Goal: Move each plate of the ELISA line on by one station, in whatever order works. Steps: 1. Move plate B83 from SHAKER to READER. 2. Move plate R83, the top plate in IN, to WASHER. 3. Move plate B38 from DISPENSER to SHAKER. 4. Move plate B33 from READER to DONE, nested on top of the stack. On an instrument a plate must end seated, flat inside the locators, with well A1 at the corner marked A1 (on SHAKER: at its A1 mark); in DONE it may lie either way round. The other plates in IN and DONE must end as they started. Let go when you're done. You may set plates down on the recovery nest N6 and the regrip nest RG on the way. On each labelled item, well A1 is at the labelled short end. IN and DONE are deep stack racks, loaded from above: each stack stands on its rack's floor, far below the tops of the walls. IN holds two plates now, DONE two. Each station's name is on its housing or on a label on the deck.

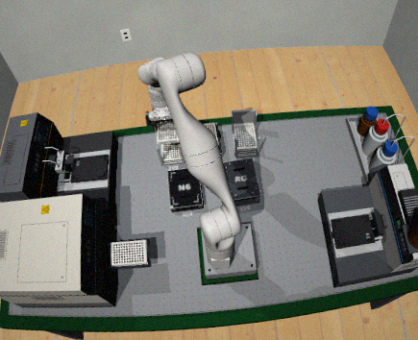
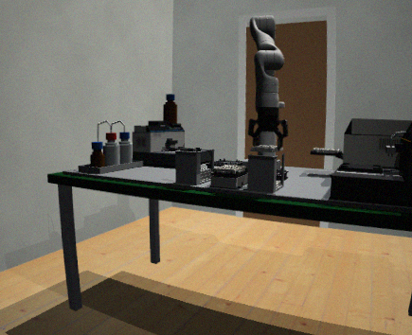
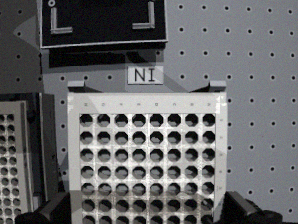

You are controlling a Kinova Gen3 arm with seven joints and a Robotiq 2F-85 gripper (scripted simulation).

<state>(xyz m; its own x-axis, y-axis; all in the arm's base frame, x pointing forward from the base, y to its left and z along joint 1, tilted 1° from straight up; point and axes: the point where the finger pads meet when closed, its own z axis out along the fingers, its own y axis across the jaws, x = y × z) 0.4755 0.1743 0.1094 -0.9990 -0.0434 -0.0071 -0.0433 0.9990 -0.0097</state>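
My gripper is now 12 cm past the washer tray, 32 cm to the right of it and 7 cm above it. The rest, counted from my hand: dark reader tray 48 cm behind, 13 cm to the left, 5 cm below; then N6 nest 19 cm behind, 5 cm to the right, 12 cm below; then regrip nest 19 cm behind, 26 cm to the right, 10 cm below.
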